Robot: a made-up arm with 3 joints.
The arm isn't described. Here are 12 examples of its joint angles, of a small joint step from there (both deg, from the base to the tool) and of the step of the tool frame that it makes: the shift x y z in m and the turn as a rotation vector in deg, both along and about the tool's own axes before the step.
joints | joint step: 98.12 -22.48 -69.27 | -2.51 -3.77 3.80
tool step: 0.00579 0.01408 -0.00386 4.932 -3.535 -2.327
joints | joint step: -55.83 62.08 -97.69 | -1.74 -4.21 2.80
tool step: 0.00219 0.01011 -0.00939 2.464 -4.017 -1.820
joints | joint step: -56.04 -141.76 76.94 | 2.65 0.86 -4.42
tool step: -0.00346 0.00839 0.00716 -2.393 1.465 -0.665
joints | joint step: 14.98 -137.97 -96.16 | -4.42 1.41 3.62
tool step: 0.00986 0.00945 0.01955 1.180 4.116 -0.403
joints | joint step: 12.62 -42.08 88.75 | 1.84 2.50 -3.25
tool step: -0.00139 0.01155 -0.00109 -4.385 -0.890 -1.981
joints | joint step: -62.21 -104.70 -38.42 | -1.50 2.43 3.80
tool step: 0.00432 0.01190 0.00995 3.921 2.026 -2.569
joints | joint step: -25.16 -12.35 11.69 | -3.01 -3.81 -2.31
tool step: 0.00069 -0.00322 -0.01586 -0.012 -2.247 3.036
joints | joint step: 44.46 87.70 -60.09 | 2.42 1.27 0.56
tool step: 0.00310 0.00097 0.00449 0.476 0.964 -2.327
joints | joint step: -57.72 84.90 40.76 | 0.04 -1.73 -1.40
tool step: -0.00002 -0.00657 -0.00022 -1.598 0.155 1.859
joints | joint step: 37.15 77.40 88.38 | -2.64 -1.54 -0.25
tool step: -0.00058 -0.00208 0.00470 0.106 2.388 -1.328
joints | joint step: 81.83 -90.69 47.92 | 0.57 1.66 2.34
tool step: -0.00052 0.00616 0.00373 2.508 0.086 -1.840
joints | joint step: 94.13 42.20 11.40 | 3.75 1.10 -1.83
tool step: 0.00349 -0.00114 0.00124 -4.633 -1.659 -1.421
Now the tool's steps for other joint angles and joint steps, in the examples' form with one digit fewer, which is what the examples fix.
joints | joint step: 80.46 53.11 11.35 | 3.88 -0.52 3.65
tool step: 0.0040 -0.0051 0.0005 0.94 -3.15 -0.51
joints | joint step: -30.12 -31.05 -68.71 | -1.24 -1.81 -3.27
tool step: 0.0029 0.0070 -0.0046 -2.76 -1.35 -0.85
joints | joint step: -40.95 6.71 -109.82 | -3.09 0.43 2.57
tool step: 0.0004 0.0008 0.0145 5.75 -0.32 0.00
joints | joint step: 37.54 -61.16 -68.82 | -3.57 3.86 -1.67
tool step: 0.0078 0.0157 0.0256 1.11 4.74 -1.86
